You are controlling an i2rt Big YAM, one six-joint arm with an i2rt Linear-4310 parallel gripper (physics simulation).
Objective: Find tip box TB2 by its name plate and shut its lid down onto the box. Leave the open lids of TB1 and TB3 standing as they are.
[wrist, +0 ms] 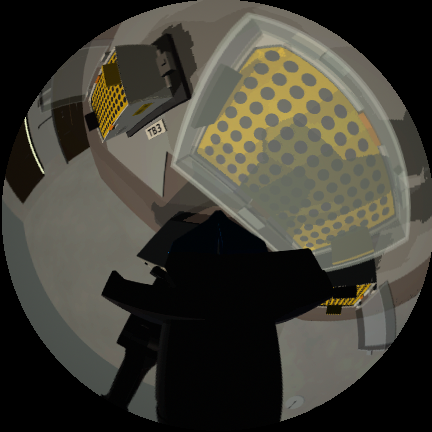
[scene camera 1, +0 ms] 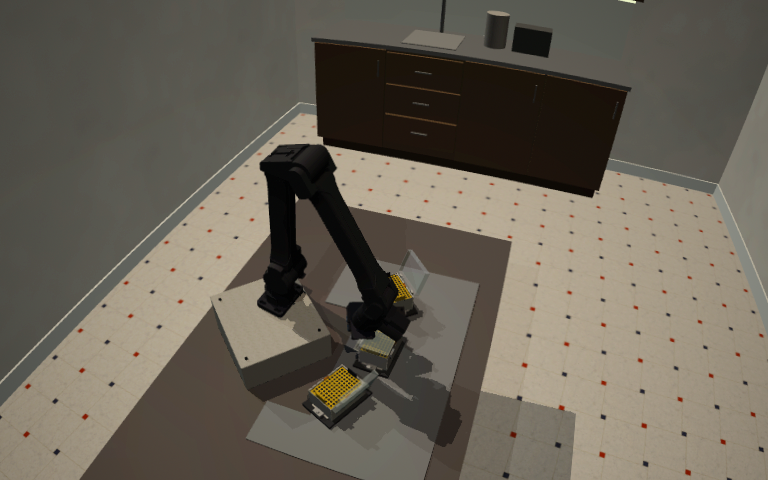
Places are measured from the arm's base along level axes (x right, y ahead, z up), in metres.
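Pixels of known places: gripper, fingertip midpoint: (wrist: 217, 215) (scene camera 1: 352, 329); arm's base, link origin: (scene camera 1: 280, 297).
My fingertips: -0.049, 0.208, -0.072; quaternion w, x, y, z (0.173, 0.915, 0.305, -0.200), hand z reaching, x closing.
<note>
Ahead of a thing's pixels: the offset from my fingertips to its top centre, as dx, dy, dz. "*": to the spot under its first point. Level surfaces: height alone.
The middle tip box @(+0.008, +0.082, +0.032) (scene camera 1: 376, 356) (wrist: 300, 150) has its clear lid over the yellow tip rack; I cannot tell whether the lid is fully seated. Its name plate cannot be read, so TB2 is not confirmed by a plate. My gripper (wrist: 217, 215) is shut and empty, low beside the lid's edge on the robot-base side; contact is unclear. TB3 @(-0.196, +0.035, +0.029) (scene camera 1: 402, 288) (wrist: 109, 100) stands behind, with its name plate @(* -0.142, -0.006, -0.044) (wrist: 155, 129) readable and its clear lid @(* -0.255, +0.085, +0.069) (scene camera 1: 416, 268) upright. The third tip box @(+0.206, +0.064, +0.029) (scene camera 1: 336, 387) (wrist: 350, 295) is nearest the scene camera, its lid @(* +0.098, +0.186, -0.045) (scene camera 1: 396, 387) (wrist: 376, 320) open; its plate is unreadable.
The boxes stand on a grey mat @(dz -0.046) (scene camera 1: 283, 427) over a brown floor area (scene camera 1: 481, 254). The arm stands on a pale base block (scene camera 1: 271, 339) left of the boxes. The arm crosses above the gap between the base block and the boxes. A dark cabinet (scene camera 1: 424, 118) stands at the back.
</note>
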